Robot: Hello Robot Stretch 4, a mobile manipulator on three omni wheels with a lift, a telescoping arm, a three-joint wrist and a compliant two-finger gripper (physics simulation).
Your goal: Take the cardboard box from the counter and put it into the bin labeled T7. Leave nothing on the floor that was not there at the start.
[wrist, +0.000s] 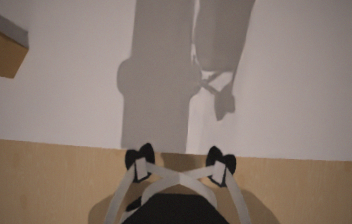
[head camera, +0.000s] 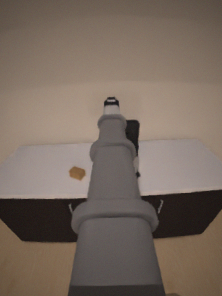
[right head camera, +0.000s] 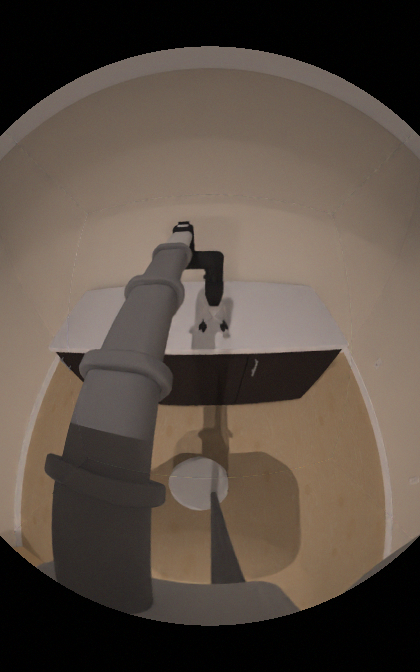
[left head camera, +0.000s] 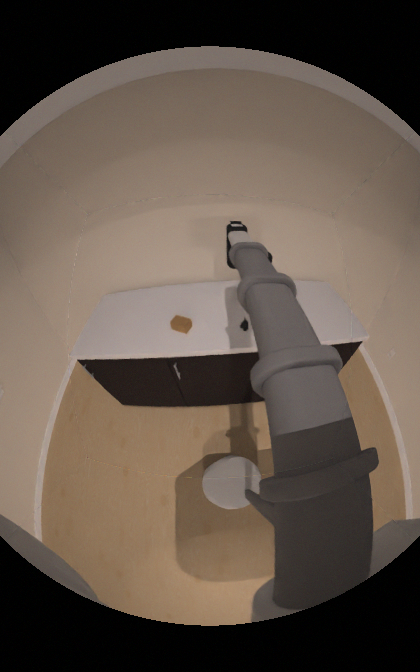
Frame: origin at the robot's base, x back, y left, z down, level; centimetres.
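Seen in the pictures: gripper, between the fingertips: [wrist: 180, 157].
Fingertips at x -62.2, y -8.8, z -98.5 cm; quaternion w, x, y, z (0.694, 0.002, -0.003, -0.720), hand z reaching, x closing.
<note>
A point is followed by its place in that frame.
The cardboard box [head camera: 77, 173] {x -72.7, y 23.4, z -93.3 cm} [left head camera: 181, 324] [wrist: 12, 50] {x -75.3, y 19.7, z -91.6 cm} is small and brown and lies on the white counter [head camera: 172, 165] {x -83.5, y -44.1, z -88.3 cm} [left head camera: 127, 320] [right head camera: 280, 320] [wrist: 300, 90] {x -72.6, y -27.9, z -88.3 cm}, left of the arm. In the wrist view part of it shows at the left edge. My gripper [right head camera: 213, 326] [wrist: 180, 157] {x -62.2, y -8.8, z -98.5 cm} is open, with nothing between its fingertips. It hangs over the front part of the counter, to the right of the box. In the left head view the arm hides part of it. The bin labeled T7 does not show in these views.
The counter's dark cabinet front [head camera: 185, 215] {x -64.0, y -56.3, z -52.2 cm} [left head camera: 215, 380] [right head camera: 285, 377] has metal handles. A wall stands close behind the counter, with side walls left and right. The round light-coloured disc [left head camera: 227, 482] [right head camera: 195, 483] shows low in both side head views, near the robot's base.
</note>
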